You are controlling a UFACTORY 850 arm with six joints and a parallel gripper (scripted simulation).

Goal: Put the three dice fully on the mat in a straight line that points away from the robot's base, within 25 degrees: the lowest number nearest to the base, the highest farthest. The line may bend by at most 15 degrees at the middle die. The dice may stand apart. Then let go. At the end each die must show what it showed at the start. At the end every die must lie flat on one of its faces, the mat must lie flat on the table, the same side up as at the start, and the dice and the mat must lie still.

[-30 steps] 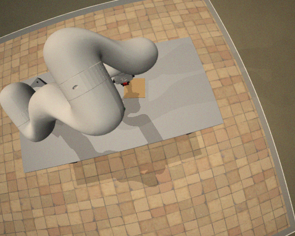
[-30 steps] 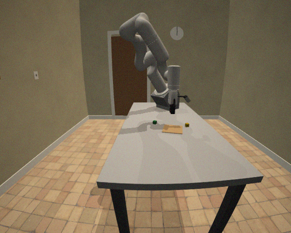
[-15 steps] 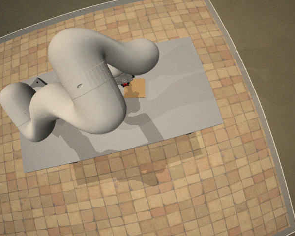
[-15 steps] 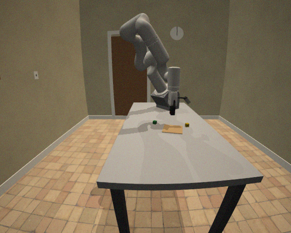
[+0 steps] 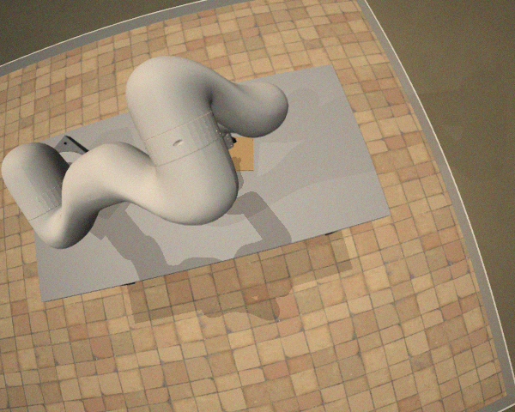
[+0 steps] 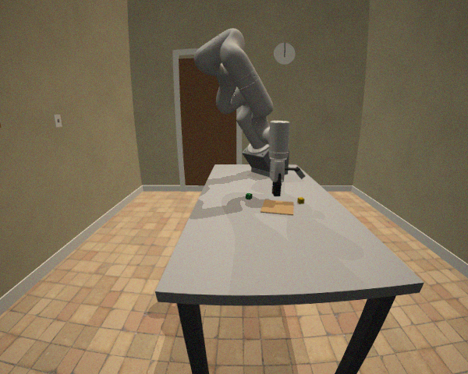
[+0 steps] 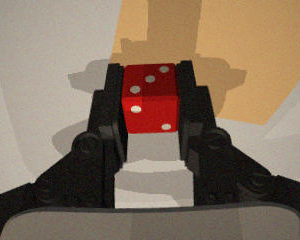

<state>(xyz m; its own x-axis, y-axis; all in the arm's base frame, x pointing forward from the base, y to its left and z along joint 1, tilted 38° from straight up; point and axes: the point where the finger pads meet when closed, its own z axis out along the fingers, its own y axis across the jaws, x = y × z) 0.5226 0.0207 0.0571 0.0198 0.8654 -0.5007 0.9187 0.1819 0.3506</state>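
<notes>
The mat is 50 mm ahead of my hand and 60 mm below it. Also, from my hand: green die: 60 mm behind, 120 mm to the right, 50 mm below; then red die: 10 mm below; then yellow die: 10 mm ahead, 120 mm to the left, 50 mm below.
</notes>
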